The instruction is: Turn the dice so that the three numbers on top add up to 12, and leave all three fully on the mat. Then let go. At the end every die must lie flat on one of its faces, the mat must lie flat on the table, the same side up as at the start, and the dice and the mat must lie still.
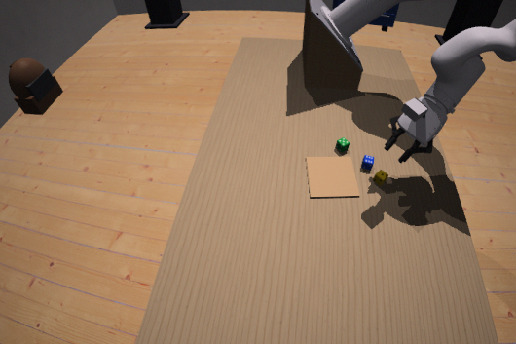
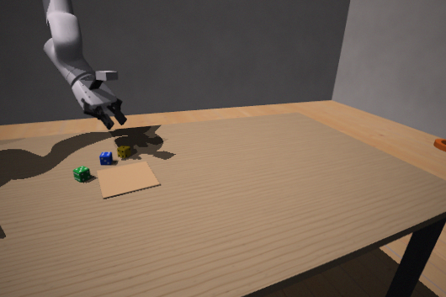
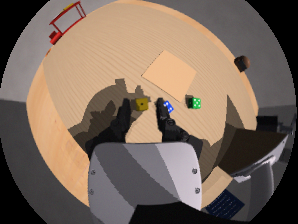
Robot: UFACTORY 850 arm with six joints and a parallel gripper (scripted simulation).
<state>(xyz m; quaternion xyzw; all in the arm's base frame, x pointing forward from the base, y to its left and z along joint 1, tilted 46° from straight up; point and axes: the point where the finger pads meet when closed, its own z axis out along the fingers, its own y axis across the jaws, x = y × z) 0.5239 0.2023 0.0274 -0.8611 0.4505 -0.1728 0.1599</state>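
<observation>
Now: the yellow die 10 cm below my hand, 2 cm to the right of it and 2 cm ahead of it. The rest, counted from my hand: tan mat: 16 cm to the right, 12 cm below, 2 cm ahead; blue die: 10 cm below, 5 cm to the right, 3 cm behind; green die: 13 cm to the right, 10 cm below, 9 cm behind.
</observation>
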